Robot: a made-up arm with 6 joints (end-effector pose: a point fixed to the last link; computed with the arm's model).
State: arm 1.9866 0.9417 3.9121 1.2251 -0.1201 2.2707
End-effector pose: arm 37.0 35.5 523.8 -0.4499 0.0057 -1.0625
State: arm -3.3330 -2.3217 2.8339 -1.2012 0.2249 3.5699
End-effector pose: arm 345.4 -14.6 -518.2 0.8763 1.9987 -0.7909
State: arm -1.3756 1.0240 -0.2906 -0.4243 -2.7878 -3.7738
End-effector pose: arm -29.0 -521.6 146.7 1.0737 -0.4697 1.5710
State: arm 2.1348 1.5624 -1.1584 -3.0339 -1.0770 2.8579
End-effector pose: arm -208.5 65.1 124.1 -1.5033 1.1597 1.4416
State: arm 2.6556 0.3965 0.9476 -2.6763 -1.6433 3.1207
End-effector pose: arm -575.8 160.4 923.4 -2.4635 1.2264 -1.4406
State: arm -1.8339 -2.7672 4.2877 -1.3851 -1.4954 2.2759
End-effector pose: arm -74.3 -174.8 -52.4 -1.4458 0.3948 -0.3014
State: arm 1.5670 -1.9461 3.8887 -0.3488 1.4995 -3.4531
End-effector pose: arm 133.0 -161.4 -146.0 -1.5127 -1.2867 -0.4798
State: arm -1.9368 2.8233 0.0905 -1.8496 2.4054 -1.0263
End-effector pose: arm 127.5 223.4 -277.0 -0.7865 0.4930 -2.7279
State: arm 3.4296 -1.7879 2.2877 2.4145 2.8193 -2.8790
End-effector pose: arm 691.5 94.1 -225.8 1.7623 -1.0636 2.1707
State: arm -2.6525 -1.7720 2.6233 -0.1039 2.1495 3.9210
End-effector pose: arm 523.2 438.7 -215.3 0.3633 -2.5294 -1.0094
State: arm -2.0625 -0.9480 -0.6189 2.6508 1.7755 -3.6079
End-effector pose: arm 148.2 11.0 777.7 1.8337 0.2564 -1.4025
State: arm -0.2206 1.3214 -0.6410 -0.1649 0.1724 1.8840
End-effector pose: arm 308.8 -213.0 40.4 -1.0361 1.3913 1.3261
